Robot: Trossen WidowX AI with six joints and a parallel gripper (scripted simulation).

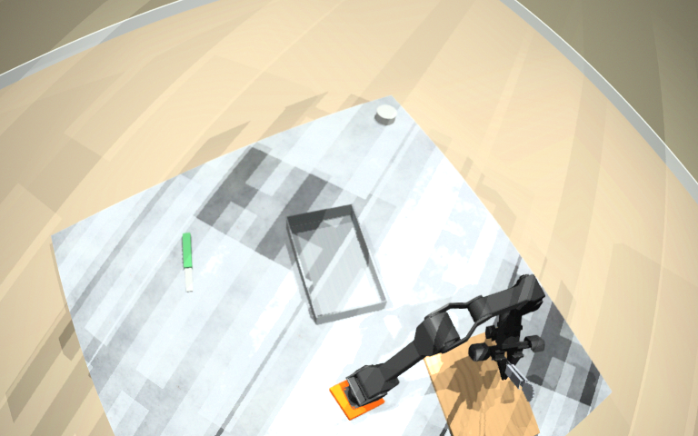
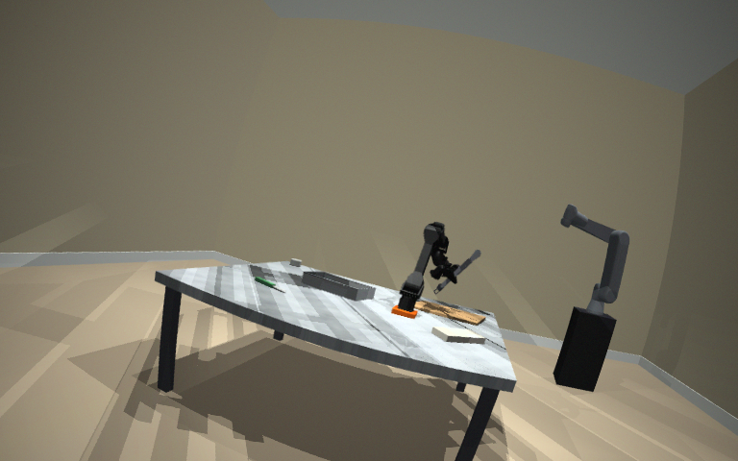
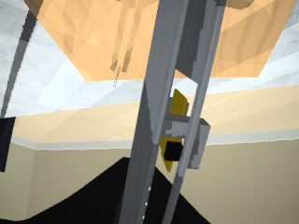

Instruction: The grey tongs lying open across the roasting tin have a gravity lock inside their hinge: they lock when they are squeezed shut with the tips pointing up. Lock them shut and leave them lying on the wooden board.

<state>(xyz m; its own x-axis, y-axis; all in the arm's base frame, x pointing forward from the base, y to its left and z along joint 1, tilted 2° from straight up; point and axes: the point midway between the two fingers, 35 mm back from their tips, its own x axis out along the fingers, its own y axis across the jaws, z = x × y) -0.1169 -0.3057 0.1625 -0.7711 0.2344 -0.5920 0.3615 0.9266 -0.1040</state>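
Right now the wooden board is 15 cm below my gripper tip. The rest, counted from my gripper tip: green-handled tool: 65 cm ahead, 59 cm to the left, 15 cm below; then pale flat block: 13 cm behind, 50 cm to the left, 14 cm below; then grey roasting tin: 51 cm ahead, 21 cm to the left, 13 cm below.
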